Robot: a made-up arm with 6 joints.
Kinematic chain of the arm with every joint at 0, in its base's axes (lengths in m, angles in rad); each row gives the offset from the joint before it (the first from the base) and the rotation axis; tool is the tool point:
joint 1: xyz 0 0 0.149 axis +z
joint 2: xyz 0 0.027 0 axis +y
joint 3: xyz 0 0 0.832 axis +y
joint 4: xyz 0 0 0.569 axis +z
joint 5: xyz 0 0 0 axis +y
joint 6: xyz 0 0 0.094 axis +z
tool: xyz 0 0 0
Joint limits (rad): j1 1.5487..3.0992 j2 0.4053..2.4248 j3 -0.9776..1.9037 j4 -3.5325..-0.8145 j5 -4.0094..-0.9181 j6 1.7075..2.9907
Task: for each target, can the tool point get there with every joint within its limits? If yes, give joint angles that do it. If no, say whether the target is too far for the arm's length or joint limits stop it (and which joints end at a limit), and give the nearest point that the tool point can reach.
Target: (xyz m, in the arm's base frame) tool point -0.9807 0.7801 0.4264
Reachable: yes | joints 2.4332 1.5237 -0.5349 -2.6227 -2.7314 2.4025
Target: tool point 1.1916 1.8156 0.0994
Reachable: no: too far | nearest point 0.0337 1.4610 0.1096 | short by 1.211 m
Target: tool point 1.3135 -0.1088 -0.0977
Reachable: no: joint limits stop it (at a limit: joint 1, joint 2, joint 3, joint 5) | nearest point 0.0606 -0.0314 -0.6435 | short by 1.369 m
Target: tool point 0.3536 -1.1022 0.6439
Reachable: no: joint limits stop it (at a limit: joint 1, joint 2, joint 3) | nearest point 0.0048 -0.1003 1.3403 | short by 1.269 m
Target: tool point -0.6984 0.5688 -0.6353
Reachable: yes | joints 2.4369 1.9768 0.8896 -2.3097 -3.2559 2.4745
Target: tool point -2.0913 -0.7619 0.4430
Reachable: no: too far | nearest point -1.4464 -0.0404 0.3553 | short by 0.972 m
